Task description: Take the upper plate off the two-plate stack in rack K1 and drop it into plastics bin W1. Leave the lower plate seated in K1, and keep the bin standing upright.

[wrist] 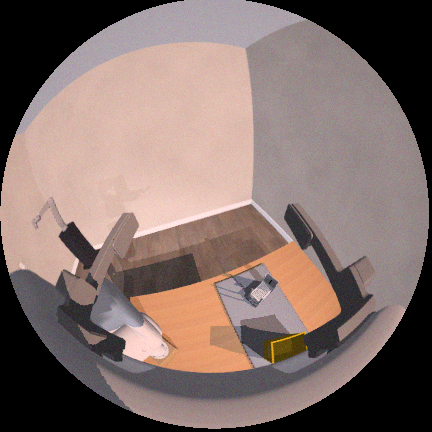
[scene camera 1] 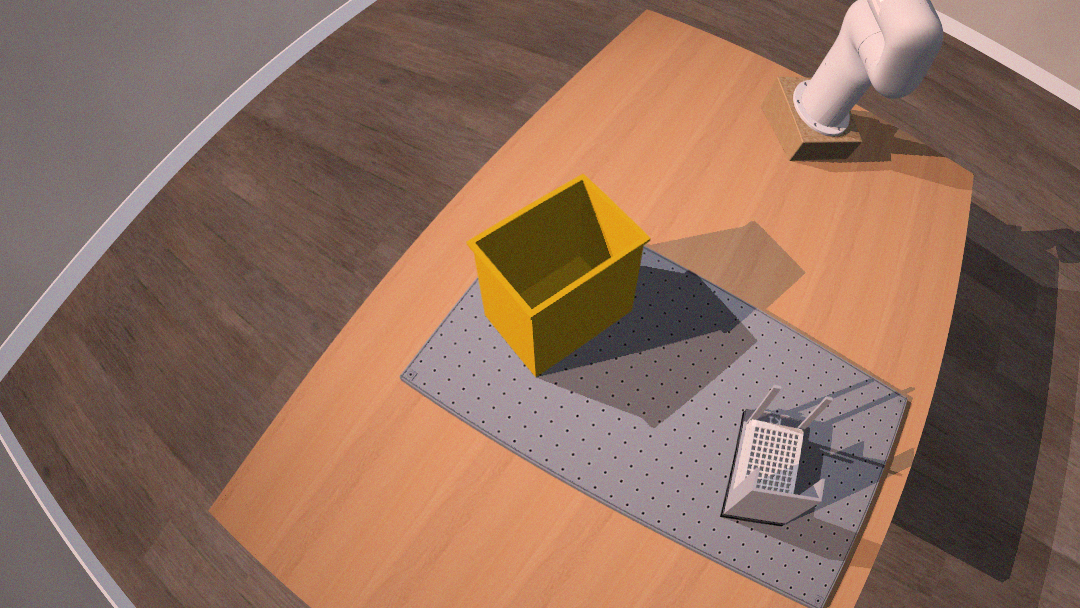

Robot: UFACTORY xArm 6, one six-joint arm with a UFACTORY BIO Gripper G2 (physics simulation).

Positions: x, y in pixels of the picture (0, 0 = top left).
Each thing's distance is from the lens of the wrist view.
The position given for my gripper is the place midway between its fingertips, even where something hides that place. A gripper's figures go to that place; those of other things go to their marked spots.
my gripper (wrist: 209, 214): 0.12 m
yellow bin W1 (wrist: 279, 348): 0.91 m
